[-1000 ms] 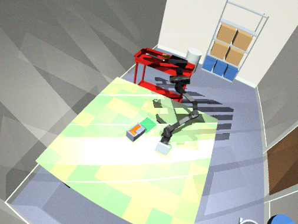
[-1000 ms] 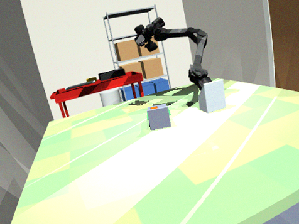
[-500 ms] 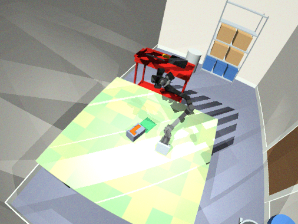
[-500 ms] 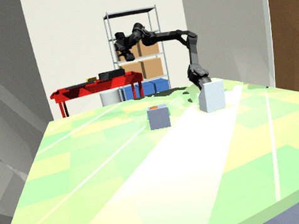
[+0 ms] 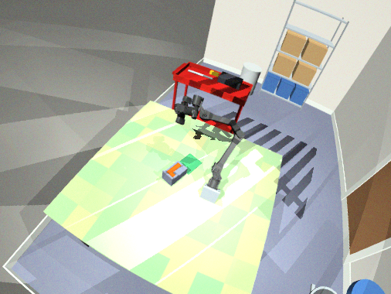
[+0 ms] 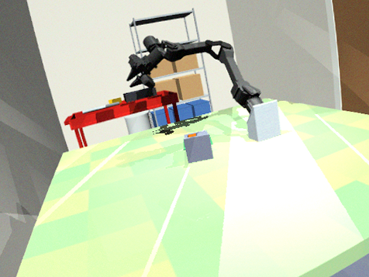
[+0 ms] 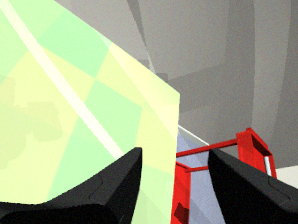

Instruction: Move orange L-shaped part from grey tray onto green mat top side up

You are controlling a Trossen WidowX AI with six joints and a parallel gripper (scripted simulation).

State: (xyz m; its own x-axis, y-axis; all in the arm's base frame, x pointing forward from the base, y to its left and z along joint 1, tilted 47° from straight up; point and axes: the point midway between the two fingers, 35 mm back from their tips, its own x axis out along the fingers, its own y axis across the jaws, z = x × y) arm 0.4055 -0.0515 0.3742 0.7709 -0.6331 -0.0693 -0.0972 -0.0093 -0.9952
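Right now my gripper tip is 310 mm to the right of the orange l-shaped part, 250 mm above it and 160 mm past it. Also, from my gripper tip: green mat (310 mm below, 210 mm behind, 150 mm to the left).
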